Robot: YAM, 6 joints.
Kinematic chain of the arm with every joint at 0, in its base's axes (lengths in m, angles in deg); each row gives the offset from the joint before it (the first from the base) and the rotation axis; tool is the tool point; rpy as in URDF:
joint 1: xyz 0 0 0.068 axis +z
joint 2: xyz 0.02 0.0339 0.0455 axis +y
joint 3: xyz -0.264 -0.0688 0 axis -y
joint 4: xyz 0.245 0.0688 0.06 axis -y
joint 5: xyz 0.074 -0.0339 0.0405 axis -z
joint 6: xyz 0.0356 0 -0.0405 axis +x
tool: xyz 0 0 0 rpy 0 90 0
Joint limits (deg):
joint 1: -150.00..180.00
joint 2: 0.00..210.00
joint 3: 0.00..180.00
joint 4: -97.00..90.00
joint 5: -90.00..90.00
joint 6: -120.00..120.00
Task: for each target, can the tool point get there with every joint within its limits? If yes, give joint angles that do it. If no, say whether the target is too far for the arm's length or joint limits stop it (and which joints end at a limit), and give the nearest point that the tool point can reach.
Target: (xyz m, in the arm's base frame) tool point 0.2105 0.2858 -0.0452
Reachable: yes | joints 50.41 148.56 81.66 -47.11 -33.97 86.42
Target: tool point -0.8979 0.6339 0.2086
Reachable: no: too far | nearest point -0.5256 0.3711 0.1684 | short by 0.457 m
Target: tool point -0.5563 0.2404 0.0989
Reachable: yes | joints 153.69 170.16 136.61 49.83 -60.67 -15.21
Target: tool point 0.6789 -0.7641 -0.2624
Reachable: no: too far | nearest point 0.4025 -0.4530 -0.1063 | short by 0.444 m
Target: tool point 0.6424 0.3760 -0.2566
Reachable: no: too far | nearest point 0.4982 0.2916 -0.1713 | short by 0.188 m
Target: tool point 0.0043 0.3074 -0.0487
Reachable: yes | joints 95.15 158.47 83.54 -79.99 63.43 -46.59
